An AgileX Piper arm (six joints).
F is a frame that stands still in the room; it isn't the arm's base.
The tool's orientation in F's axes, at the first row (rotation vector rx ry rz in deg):
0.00 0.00 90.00
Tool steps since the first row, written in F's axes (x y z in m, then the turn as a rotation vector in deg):
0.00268 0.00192 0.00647 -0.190 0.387 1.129
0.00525 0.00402 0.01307 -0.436 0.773 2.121
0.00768 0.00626 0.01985 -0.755 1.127 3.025
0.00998 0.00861 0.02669 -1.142 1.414 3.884
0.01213 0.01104 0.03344 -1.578 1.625 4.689
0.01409 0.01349 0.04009 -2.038 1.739 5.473
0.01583 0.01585 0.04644 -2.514 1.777 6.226
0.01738 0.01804 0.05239 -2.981 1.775 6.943
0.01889 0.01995 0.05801 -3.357 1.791 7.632
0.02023 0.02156 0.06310 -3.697 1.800 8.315
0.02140 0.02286 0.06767 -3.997 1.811 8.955
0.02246 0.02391 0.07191 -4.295 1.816 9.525
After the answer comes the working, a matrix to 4 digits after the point.
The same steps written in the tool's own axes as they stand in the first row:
0.00192 -0.00268 0.00647 0.387 0.190 1.129
0.00402 -0.00525 0.01307 0.773 0.436 2.121
0.00626 -0.00768 0.01985 1.127 0.755 3.025
0.00861 -0.00998 0.02669 1.414 1.142 3.884
0.01104 -0.01213 0.03344 1.625 1.578 4.689
0.01349 -0.01409 0.04009 1.739 2.038 5.473
0.01585 -0.01583 0.04644 1.777 2.514 6.226
0.01804 -0.01738 0.05239 1.775 2.981 6.943
0.01995 -0.01889 0.05801 1.791 3.357 7.632
0.02156 -0.02023 0.06310 1.800 3.697 8.315
0.02286 -0.02140 0.06767 1.811 3.997 8.955
0.02391 -0.02246 0.07191 1.816 4.295 9.525

The tool's axes in the first row as the columns of a matrix, in F's axes (rounded; the answer above uses it unrounded):
0.0000 -1.0000 0.0000
1.0000 0.0000 0.0000
0.0000 0.0000 1.0000

